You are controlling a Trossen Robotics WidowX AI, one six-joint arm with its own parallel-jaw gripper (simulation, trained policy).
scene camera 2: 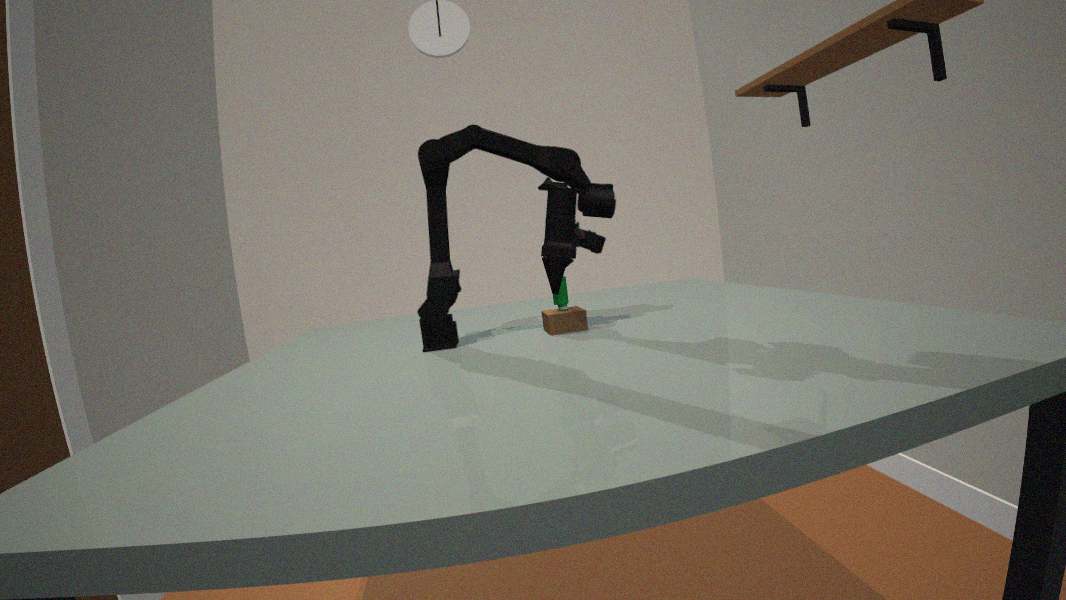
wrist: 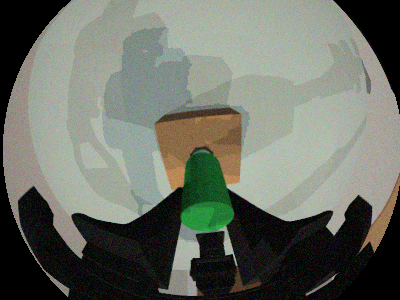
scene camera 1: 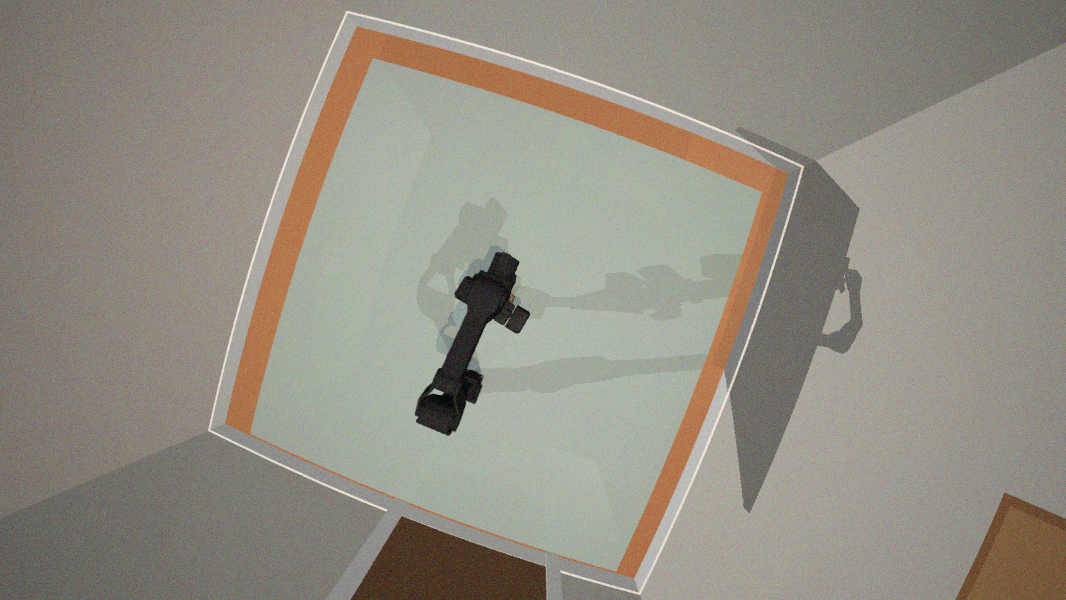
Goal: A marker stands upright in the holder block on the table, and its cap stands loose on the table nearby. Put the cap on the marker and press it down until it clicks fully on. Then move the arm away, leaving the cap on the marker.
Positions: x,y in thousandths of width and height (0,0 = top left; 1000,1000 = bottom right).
Observation:
In view: the gripper (scene camera 2: 521,489), a green cap (wrist: 516,688) and a brown holder block (scene camera 2: 530,539).
The gripper shows as well in the wrist view (wrist: 509,645) and in scene camera 1 (scene camera 1: 463,514).

